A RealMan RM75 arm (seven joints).
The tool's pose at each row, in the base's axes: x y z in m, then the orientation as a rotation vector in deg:
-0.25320, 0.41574, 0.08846, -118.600, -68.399, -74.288
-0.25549, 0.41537, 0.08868, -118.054, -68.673, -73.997
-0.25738, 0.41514, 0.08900, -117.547, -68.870, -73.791
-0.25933, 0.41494, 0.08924, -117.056, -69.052, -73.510
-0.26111, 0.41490, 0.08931, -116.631, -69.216, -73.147
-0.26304, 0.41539, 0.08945, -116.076, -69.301, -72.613
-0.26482, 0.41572, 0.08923, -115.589, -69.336, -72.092
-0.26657, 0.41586, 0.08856, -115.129, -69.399, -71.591
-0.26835, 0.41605, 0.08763, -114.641, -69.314, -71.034
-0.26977, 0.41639, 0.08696, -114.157, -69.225, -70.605
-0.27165, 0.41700, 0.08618, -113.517, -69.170, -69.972
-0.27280, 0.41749, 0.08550, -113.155, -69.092, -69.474
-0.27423, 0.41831, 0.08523, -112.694, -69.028, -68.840
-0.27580, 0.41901, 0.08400, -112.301, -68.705, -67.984
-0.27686, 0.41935, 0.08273, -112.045, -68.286, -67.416
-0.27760, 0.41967, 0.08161, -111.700, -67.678, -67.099
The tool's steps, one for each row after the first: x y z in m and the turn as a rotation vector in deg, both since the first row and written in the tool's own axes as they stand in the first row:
-0.00042, -0.00169, -0.00155, 0.545, 0.147, -0.097
-0.00062, -0.00312, -0.00283, 1.008, 0.325, -0.169
-0.00088, -0.00462, -0.00409, 1.506, 0.470, -0.206
-0.00118, -0.00607, -0.00507, 2.012, 0.549, -0.203
-0.00122, -0.00794, -0.00578, 2.704, 0.671, -0.087
-0.00162, -0.00962, -0.00635, 3.342, 0.770, 0.060
-0.00249, -0.01122, -0.00683, 3.952, 0.850, 0.179
-0.00357, -0.01289, -0.00717, 4.608, 0.972, 0.423
-0.00428, -0.01432, -0.00734, 5.183, 1.141, 0.626
-0.00506, -0.01629, -0.00750, 5.987, 1.317, 0.870
-0.00566, -0.01758, -0.00742, 6.527, 1.378, 1.089
-0.00582, -0.01924, -0.00744, 7.216, 1.442, 1.342
-0.00689, -0.02104, -0.00716, 7.987, 1.461, 1.860
-0.00806, -0.02222, -0.00685, 8.486, 1.535, 2.356
-0.00904, -0.02311, -0.00647, 8.879, 1.822, 2.906

